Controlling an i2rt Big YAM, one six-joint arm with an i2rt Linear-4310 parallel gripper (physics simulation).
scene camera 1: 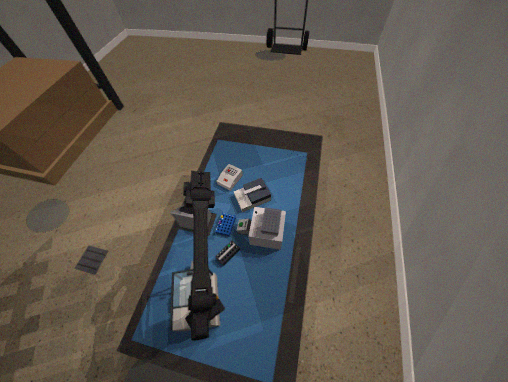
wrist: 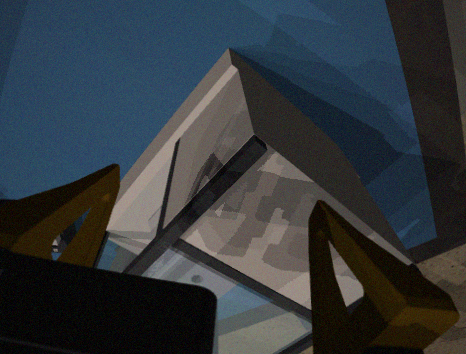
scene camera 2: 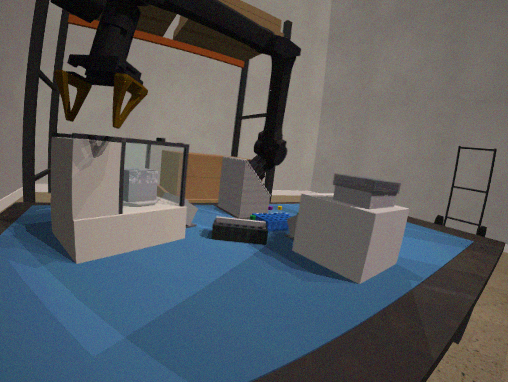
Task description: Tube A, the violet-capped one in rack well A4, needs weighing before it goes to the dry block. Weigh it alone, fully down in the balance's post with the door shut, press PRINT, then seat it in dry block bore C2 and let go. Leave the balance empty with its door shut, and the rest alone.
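Where they show: gripper, between the fingertips: (scene camera 1: 209, 317) (wrist: 218, 192) (scene camera 2: 91, 124); arm's base, origin of its link: (scene camera 1: 191, 209) (scene camera 2: 247, 176).
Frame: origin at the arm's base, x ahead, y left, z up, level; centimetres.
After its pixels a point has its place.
Note:
The balance (scene camera 1: 217, 320) @(x 37.0, y -46.4, z -5.6 cm) (scene camera 2: 130, 232) @(x 33.1, y -39.2, z -8.5 cm) (wrist: 280, 200) @(x 32.7, y -48.6, z 8.0 cm) has a white body and a dark-framed glass chamber; a pale block shows inside, but whether the door is shut is unclear. My gripper (scene camera 2: 94, 123) @(x 36.3, y -46.1, z 10.5 cm) (wrist: 218, 192) @(x 36.3, y -46.1, z 10.5 cm) is open and empty above the balance's top; the arm mostly hides it in scene camera 1. The blue rack (scene camera 1: 227, 226) @(x 21.3, y 0.7, z -9.5 cm) (scene camera 2: 271, 221) @(x 24.1, y -2.8, z -9.4 cm) stands mid-table. A violet cap (scene camera 2: 270, 208) @(x 17.2, y 0.6, z -7.4 cm) and a yellow cap (scene camera 2: 280, 208) @(x 16.9, y 4.5, z -7.5 cm) show above it; well labels are unreadable. A white box with a grey block on top (scene camera 1: 270, 221) @(x 46.5, y 4.9, z 6.5 cm) (scene camera 2: 367, 189) @(x 51.2, y 0.0, z 4.7 cm) appears to be the dry block; its bores are not readable.
A black strip holder (scene camera 1: 227, 253) @(x 28.0, y -14.5, z -8.9 cm) (scene camera 2: 240, 231) @(x 30.4, y -15.0, z -9.7 cm) with a green-capped item lies between balance and rack. A small green-topped device (scene camera 1: 243, 225) @(x 31.2, y 2.7, z -5.1 cm) stands beside the rack. A white-and-dark device (scene camera 1: 252, 194) @(x 29.1, y 23.7, z -4.4 cm) and a white keypad unit (scene camera 1: 229, 177) @(x 9.5, y 32.5, z -6.5 cm) lie farther back. A grey wedge-shaped box (scene camera 2: 242, 187) @(x 9.2, y -5.9, z -2.6 cm) stands near the arm base.

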